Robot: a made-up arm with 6 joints.
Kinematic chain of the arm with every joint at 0, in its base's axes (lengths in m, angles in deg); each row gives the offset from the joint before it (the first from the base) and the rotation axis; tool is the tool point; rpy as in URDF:
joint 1: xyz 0 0 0.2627 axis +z
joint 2: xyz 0 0 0 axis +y
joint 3: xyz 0.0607 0 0.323 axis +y
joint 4: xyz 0.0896 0 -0.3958 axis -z
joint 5: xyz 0 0 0 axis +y
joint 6: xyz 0.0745 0 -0.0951 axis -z
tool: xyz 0 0 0 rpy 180 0 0
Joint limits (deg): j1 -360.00..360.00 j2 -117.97..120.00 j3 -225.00..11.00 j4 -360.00..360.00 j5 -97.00..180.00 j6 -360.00..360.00
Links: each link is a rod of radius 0.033 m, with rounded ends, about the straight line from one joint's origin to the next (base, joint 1, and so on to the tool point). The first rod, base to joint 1, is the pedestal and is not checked.
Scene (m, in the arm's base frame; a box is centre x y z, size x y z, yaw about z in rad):
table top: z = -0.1
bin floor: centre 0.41 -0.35 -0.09 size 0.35 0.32 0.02 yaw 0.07
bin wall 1: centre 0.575 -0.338 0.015 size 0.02 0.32 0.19 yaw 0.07
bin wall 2: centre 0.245 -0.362 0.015 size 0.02 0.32 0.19 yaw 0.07
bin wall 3: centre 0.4 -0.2 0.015 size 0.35 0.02 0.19 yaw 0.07
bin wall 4: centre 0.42 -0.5 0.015 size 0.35 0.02 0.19 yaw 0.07
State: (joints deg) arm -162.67 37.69 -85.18 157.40 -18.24 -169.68
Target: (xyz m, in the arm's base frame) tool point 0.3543 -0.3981 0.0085
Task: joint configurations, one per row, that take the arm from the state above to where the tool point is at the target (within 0.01 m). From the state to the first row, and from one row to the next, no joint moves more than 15 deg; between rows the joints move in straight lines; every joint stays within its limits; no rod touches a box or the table.
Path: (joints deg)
1: -148.33 35.88 -84.16 159.98 -19.27 -169.68
2: -133.99 34.06 -83.14 162.56 -20.31 -169.68
3: -119.64 32.25 -82.12 165.14 -21.34 -169.68
4: -105.30 30.43 -81.10 167.72 -22.38 -169.68
5: -90.96 28.62 -80.08 170.31 -23.41 -169.68
6: -76.62 26.80 -79.07 172.89 -24.44 -169.68
7: -62.27 24.99 -78.05 175.47 -25.48 -169.68
8: -47.93 23.17 -77.03 178.05 -26.51 -169.68
9: -47.95 37.73 -80.38 177.99 -20.32 -169.68
10: -47.96 52.28 -83.74 177.93 -14.12 -169.68

